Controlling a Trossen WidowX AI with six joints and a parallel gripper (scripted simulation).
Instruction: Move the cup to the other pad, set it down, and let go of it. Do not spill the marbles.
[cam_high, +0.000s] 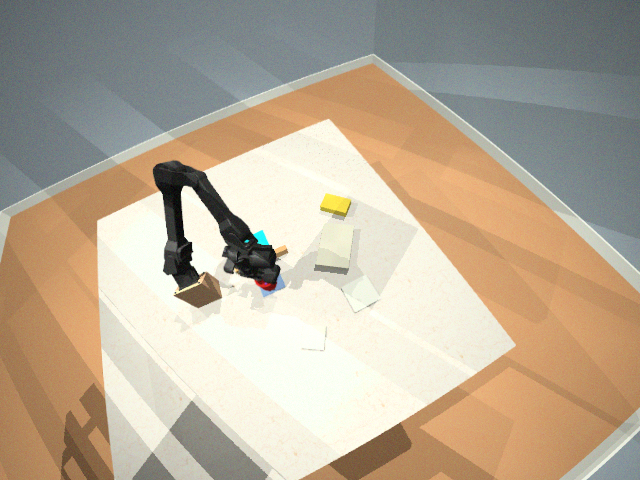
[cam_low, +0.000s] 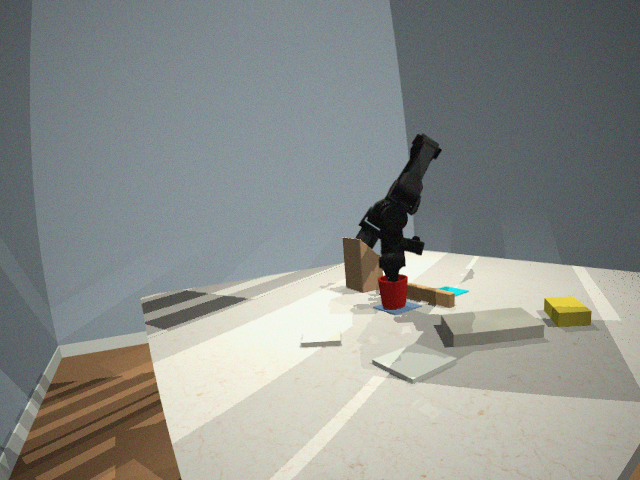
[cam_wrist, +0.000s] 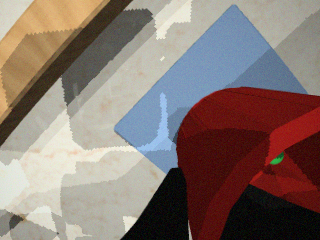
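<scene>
My gripper tip is now 50 mm above the light blue pad, 30 mm short of it and 10 mm to the left of it. Also, from my gripper tip: red cup: 20 mm to the right, 20 mm ahead; wooden bar: 80 mm to the left, 30 mm below, 30 mm ahead; cyan pad: 170 mm to the left, 50 mm below, 40 mm ahead.
</scene>
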